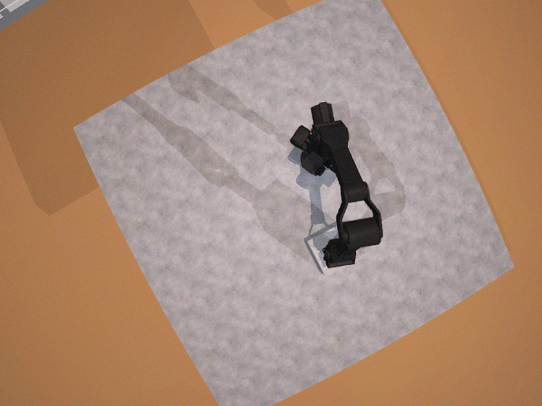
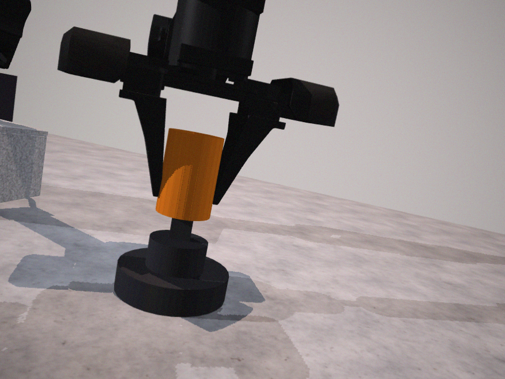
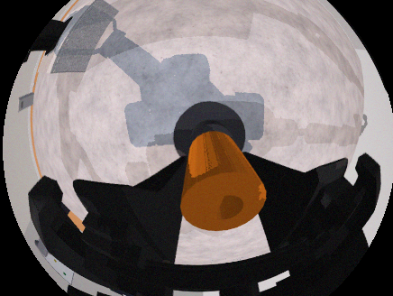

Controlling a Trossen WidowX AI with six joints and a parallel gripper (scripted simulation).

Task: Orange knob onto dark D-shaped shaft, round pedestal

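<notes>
Now: the orange knob 2 cm above my gripper tip. The rest, counted from my gripper tip: round pedestal: 4 cm below.
</notes>
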